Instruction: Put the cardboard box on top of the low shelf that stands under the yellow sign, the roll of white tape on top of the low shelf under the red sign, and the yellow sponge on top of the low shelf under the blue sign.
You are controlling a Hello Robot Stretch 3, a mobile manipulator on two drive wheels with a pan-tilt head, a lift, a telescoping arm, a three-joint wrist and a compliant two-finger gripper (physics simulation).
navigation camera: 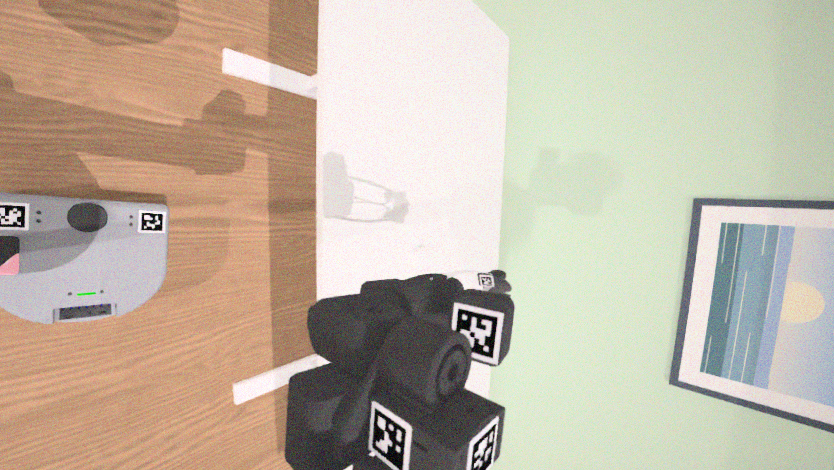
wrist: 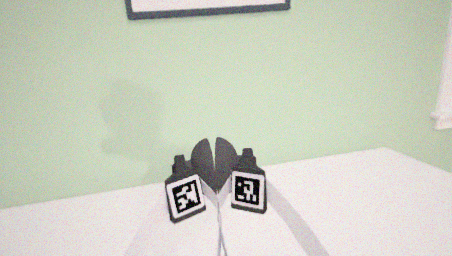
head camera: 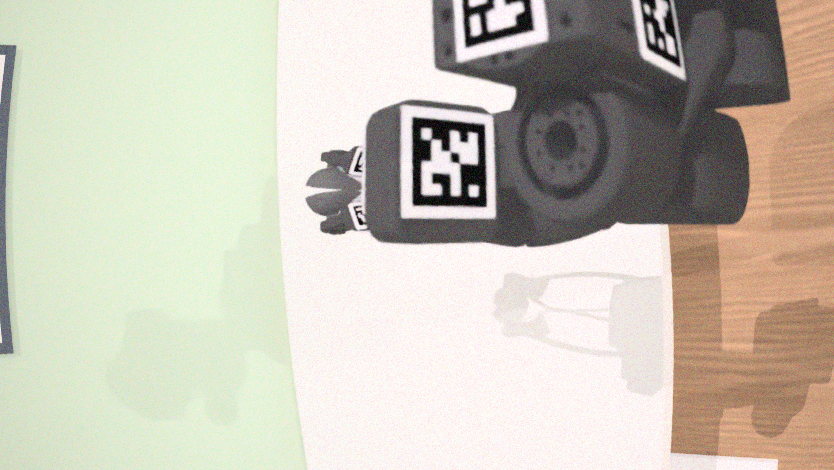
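Seen in the pictures: gripper, fingertip midpoint: [navigation camera: 502,288] [wrist: 214,157] [head camera: 319,193]; robot's base, link origin: [navigation camera: 88,215].
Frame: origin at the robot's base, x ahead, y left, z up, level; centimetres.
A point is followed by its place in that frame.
Observation:
My gripper [head camera: 322,190] @(y -42.0, x -2.7, z 105.5 cm) [navigation camera: 500,281] @(y -42.0, x -2.7, z 105.5 cm) [wrist: 214,157] @(y -42.0, x -2.7, z 105.5 cm) is shut, with its two dark fingertips close together and no object between them. It points toward the green wall, above the far part of a white table top [head camera: 408,361] @(y -72.9, x 18.5, z 72.0 cm) [navigation camera: 408,87] @(y -53.0, x 38.1, z 72.0 cm) [wrist: 360,215] @(y -75.4, x -38.3, z 72.0 cm). In the navigation camera view the wrist partly hides the gripper. The cardboard box, the roll of white tape, the yellow sponge, the low shelves and the coloured signs do not show in these views.
The green wall [head camera: 134,145] @(y -115.9, x -17.3, z 101.6 cm) [navigation camera: 583,87] @(y -111.4, x 56.0, z 96.7 cm) [wrist: 325,90] @(y -117.9, x -50.5, z 98.2 cm) rises behind the table top. A framed picture [navigation camera: 752,291] @(y -112.8, x -4.5, z 142.8 cm) hangs on it. My grey base [navigation camera: 116,256] @(y -5.7, x -9.6, z 16.0 cm) stands on the wooden floor beside the table. White table feet [navigation camera: 250,64] [navigation camera: 262,382] reach out over the floor.

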